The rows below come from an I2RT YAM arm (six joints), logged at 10 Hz.
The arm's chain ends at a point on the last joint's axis. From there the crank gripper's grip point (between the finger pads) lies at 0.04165 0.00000 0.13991 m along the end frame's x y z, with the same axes.
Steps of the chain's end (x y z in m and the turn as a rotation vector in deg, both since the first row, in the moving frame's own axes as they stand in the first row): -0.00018 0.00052 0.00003 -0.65 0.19 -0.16; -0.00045 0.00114 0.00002 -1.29 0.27 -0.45; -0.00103 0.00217 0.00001 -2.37 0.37 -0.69; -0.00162 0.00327 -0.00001 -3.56 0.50 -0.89; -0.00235 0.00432 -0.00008 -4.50 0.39 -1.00; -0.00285 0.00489 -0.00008 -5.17 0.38 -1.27; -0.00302 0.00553 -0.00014 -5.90 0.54 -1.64; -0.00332 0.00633 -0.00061 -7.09 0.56 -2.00; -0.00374 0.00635 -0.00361 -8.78 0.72 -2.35
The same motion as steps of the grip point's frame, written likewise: 0.00029 0.00199 -0.00012 -0.65 0.19 -0.16; 0.00022 0.00396 -0.00021 -1.29 0.27 -0.45; -0.00010 0.00744 -0.00037 -2.37 0.37 -0.69; -0.00034 0.01129 -0.00063 -3.56 0.50 -0.89; -0.00131 0.01455 -0.00077 -4.50 0.39 -1.00; -0.00179 0.01655 -0.00089 -5.17 0.38 -1.27; -0.00152 0.01868 -0.00122 -5.90 0.54 -1.64; -0.00168 0.02210 -0.00200 -7.09 0.56 -2.00; -0.00159 0.02592 -0.00565 -8.78 0.72 -2.35
